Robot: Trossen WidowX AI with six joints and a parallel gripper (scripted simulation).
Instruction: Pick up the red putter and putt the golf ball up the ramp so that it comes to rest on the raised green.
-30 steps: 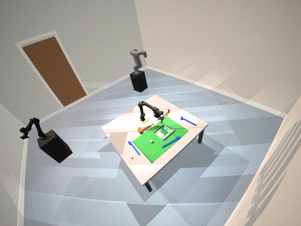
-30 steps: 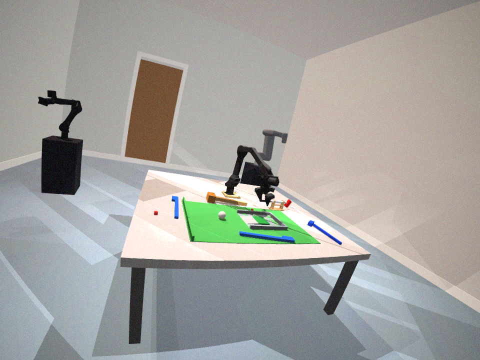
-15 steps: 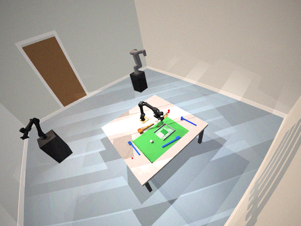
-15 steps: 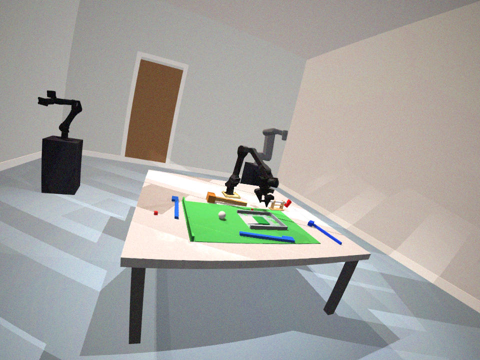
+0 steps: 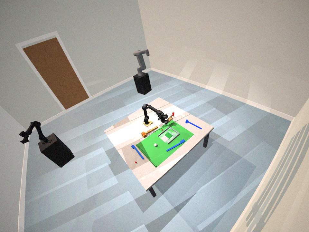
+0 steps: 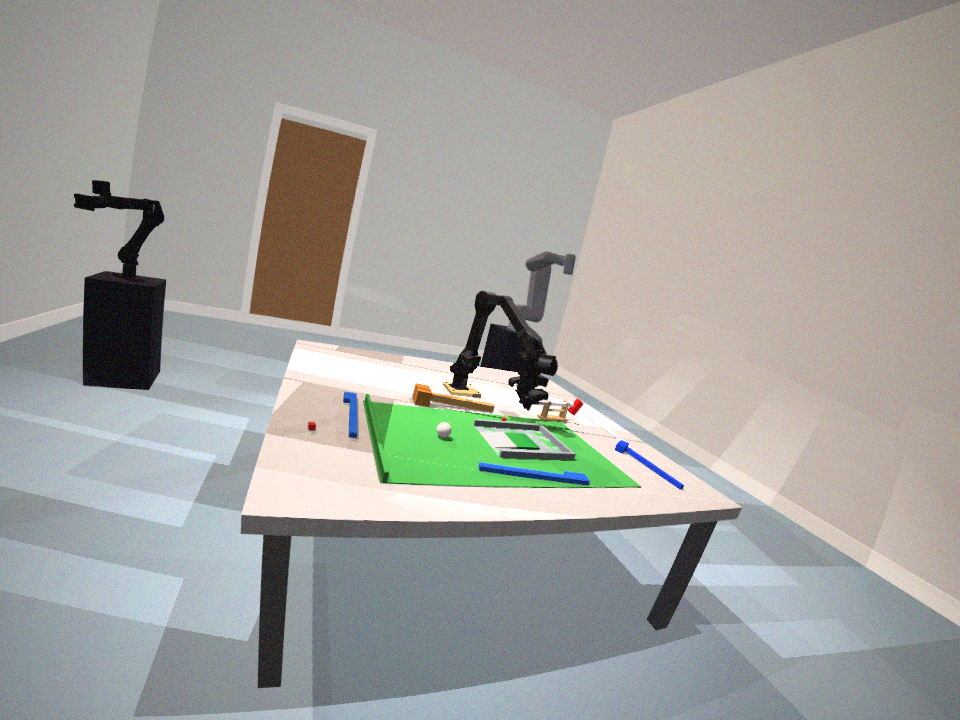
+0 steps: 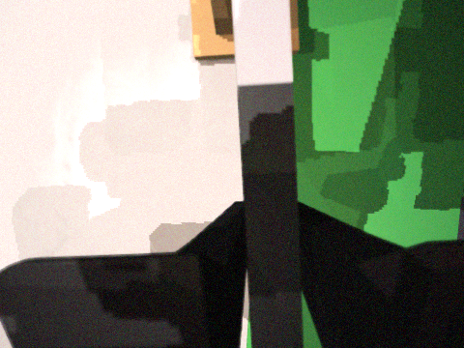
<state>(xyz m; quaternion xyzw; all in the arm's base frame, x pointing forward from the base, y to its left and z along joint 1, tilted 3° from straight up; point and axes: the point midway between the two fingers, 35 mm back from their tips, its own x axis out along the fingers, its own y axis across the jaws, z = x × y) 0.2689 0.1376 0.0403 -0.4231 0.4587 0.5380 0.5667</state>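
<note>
Now: the red putter 110 mm to the left of my gripper tip and 30 mm above it. From my gripper tip the other things lie so: wooden stand 10 mm ahead, 130 mm to the left; white golf ball 160 mm ahead, 410 mm to the right, 10 mm below; green mat 200 mm ahead, 250 mm to the right, 30 mm below.
</note>
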